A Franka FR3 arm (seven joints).
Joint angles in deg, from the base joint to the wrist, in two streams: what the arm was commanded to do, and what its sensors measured. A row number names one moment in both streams.
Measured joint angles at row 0:
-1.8, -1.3, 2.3, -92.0, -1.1, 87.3, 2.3
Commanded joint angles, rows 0 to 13:
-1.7, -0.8, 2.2, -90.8, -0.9, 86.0, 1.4
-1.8, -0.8, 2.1, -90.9, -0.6, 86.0, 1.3
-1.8, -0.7, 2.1, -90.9, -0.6, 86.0, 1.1
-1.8, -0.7, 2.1, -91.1, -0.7, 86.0, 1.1
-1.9, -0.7, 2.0, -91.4, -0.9, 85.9, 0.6
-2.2, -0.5, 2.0, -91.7, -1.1, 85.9, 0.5
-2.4, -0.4, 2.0, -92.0, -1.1, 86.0, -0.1
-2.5, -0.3, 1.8, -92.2, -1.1, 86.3, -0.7
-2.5, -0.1, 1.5, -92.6, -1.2, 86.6, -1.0
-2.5, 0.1, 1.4, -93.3, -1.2, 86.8, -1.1
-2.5, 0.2, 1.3, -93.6, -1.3, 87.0, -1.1
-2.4, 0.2, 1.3, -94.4, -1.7, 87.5, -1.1
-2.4, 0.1, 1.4, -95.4, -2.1, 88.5, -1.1
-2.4, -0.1, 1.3, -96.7, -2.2, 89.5, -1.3
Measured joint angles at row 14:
-2.0, 0.6, 1.1, -93.3, -1.3, 87.1, -0.1
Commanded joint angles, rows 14 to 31:
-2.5, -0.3, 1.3, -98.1, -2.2, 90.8, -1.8
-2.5, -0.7, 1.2, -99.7, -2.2, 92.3, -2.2
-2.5, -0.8, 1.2, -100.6, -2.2, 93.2, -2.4
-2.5, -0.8, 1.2, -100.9, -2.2, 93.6, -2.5
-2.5, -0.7, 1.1, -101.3, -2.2, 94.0, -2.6
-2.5, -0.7, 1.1, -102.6, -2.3, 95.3, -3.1
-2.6, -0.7, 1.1, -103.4, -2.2, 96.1, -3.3
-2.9, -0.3, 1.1, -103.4, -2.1, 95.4, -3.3
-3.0, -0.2, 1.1, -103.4, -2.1, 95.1, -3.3
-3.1, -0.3, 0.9, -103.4, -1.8, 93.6, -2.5
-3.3, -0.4, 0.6, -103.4, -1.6, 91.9, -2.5
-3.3, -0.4, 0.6, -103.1, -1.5, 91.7, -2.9
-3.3, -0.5, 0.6, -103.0, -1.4, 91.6, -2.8
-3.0, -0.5, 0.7, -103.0, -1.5, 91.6, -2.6
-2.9, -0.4, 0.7, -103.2, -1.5, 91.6, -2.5
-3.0, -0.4, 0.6, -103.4, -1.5, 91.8, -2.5
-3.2, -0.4, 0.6, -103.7, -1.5, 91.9, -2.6
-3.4, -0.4, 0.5, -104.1, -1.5, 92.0, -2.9
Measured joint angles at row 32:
-2.7, 0.7, 0.4, -102.2, -1.6, 92.2, -2.1
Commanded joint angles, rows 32 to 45:
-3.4, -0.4, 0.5, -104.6, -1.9, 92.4, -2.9
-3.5, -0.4, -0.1, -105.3, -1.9, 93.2, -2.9
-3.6, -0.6, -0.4, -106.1, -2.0, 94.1, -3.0
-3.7, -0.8, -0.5, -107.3, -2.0, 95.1, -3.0
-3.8, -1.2, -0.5, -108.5, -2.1, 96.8, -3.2
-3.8, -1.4, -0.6, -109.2, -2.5, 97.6, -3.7
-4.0, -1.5, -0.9, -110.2, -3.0, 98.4, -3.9
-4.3, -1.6, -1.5, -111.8, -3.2, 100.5, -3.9
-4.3, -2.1, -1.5, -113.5, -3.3, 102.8, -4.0
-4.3, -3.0, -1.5, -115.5, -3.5, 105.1, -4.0
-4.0, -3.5, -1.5, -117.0, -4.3, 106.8, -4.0
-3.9, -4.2, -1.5, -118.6, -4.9, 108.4, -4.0
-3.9, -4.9, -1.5, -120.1, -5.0, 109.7, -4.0
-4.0, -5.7, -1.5, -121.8, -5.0, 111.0, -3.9
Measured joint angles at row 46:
-3.8, -0.9, -1.8, -114.5, -4.0, 106.0, -3.2
